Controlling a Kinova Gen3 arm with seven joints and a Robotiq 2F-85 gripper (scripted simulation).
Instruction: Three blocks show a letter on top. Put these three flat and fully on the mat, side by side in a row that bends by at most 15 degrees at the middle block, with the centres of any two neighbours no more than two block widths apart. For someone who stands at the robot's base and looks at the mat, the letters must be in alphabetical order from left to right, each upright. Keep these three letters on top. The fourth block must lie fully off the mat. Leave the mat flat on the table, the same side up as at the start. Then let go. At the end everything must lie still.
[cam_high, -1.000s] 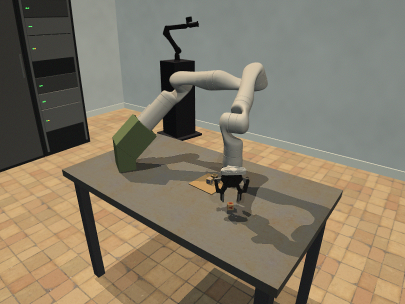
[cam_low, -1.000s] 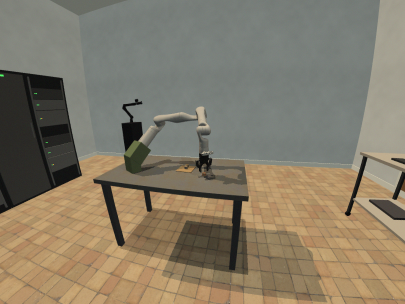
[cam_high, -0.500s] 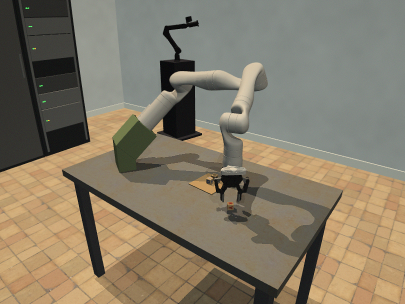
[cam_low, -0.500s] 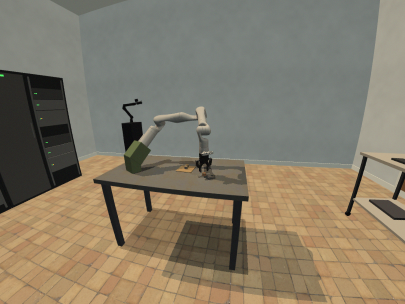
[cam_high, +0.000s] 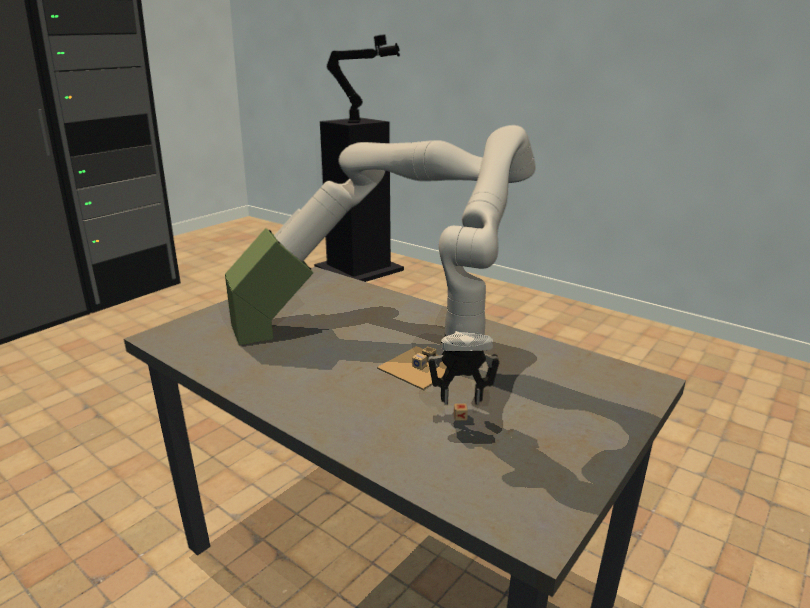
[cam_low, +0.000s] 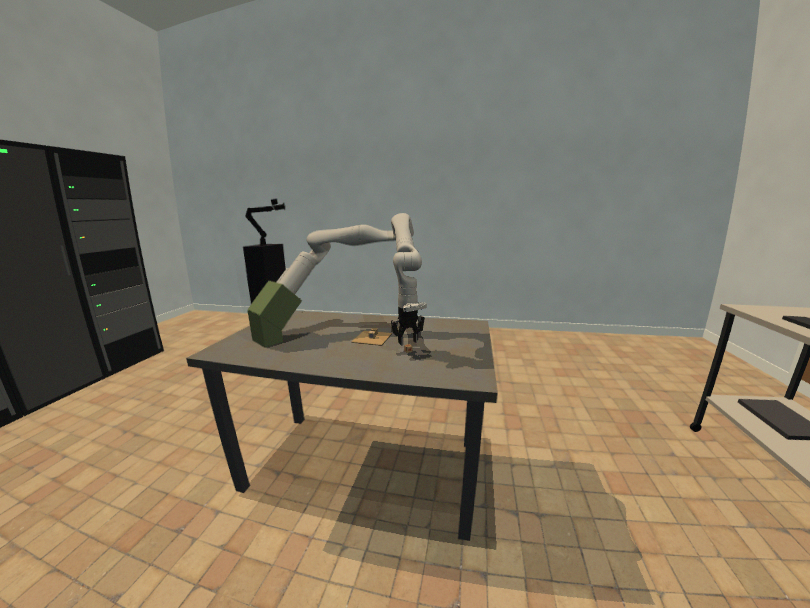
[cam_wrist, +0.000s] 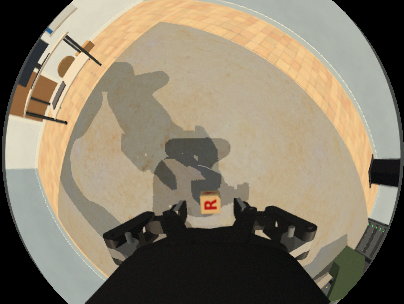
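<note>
Right now the tan mat is 210 mm behind my hand, 70 mm to the left of it and 50 mm below it.
</note>
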